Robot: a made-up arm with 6 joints.
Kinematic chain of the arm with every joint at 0, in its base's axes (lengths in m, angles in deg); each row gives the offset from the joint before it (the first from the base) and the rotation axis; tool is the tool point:
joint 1: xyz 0 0 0.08 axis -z
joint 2: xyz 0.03 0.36 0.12 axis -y
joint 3: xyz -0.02 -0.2 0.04 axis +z
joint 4: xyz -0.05 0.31 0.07 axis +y
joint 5: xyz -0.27 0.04 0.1 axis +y
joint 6: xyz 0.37 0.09 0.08 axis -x
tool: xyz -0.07 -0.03 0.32
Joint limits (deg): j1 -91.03..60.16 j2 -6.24..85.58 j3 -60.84..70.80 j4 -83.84..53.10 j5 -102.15..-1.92 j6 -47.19..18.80
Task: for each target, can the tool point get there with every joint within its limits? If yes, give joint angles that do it. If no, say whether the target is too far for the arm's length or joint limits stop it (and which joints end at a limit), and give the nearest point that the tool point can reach.
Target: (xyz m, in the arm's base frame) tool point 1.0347 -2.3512 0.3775
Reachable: no: too far | nearest point 0.2756 -0.9200 0.2706 | short by 1.624 m
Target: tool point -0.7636 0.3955 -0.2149
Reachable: yes | joints -59.75 67.71 -41.57 -49.81 -88.19 -28.05
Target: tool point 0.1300 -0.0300 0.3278
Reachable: no: joint limits stop it (at a limit: joint 3, joint 4, joint 5, joint 6) | nearest point 0.2895 -0.0668 0.5302 | short by 0.260 m
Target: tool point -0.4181 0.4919 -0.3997
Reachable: yes | joints -37.37 73.56 -18.58 -71.24 -58.21 -25.15
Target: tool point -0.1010 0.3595 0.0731
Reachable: no: joint limits stop it (at a limit: joint 1, joint 4, joint 5, joint 6) | nearest point -0.1627 0.4322 0.0427 | short by 0.100 m
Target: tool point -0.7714 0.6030 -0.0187
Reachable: yes | joints 0.33 53.28 -7.07 -7.71 -75.91 -9.63
